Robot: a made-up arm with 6 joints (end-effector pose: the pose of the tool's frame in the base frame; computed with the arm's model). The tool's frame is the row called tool.
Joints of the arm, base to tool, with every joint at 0 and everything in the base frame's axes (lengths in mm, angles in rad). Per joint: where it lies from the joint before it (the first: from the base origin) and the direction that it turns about. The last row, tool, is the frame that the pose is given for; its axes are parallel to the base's.
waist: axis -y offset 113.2 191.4 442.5
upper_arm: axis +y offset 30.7 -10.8 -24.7
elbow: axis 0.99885 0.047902 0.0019 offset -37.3 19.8 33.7
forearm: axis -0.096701 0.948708 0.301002 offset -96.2 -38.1 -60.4
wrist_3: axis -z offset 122.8 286 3.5
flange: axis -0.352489 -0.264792 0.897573 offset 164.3 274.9 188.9
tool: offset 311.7 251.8 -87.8
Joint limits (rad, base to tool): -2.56..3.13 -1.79..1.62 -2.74..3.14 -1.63..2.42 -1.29..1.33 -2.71..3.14
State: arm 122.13 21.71 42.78 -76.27 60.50 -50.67
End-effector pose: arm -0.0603 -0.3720 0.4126 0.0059 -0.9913 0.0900 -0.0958
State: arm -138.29 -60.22 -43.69 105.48 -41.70 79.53
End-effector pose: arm -0.1554 0.9032 0.8271 0.0366 0.6739 0.7020 0.2274
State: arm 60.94 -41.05 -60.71 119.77 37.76 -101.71
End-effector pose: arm 0.4818 -0.1511 0.0913 0.0071 0.1373 -0.0034 -0.9905
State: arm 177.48 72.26 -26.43 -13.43 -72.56 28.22
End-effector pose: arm 0.5469 0.8959 0.1310 0.3595 -0.7488 -0.5041 0.2365
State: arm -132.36 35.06 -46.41 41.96 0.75 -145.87
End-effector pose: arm 0.0289 0.1537 0.8931 0.0753 -0.9630 0.2586 0.0026
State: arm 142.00 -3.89 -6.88 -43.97 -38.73 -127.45
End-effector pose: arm -0.1852 0.5723 0.5273 0.2288 0.6620 -0.6645 0.2605
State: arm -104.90 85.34 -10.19 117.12 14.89 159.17
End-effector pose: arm 0.6353 0.5612 0.3269 0.1840 -0.7841 -0.1066 0.5831
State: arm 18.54 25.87 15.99 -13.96 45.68 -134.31
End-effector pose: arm 0.3560 0.3041 0.3465 0.0734 -0.4363 -0.2048 0.8731
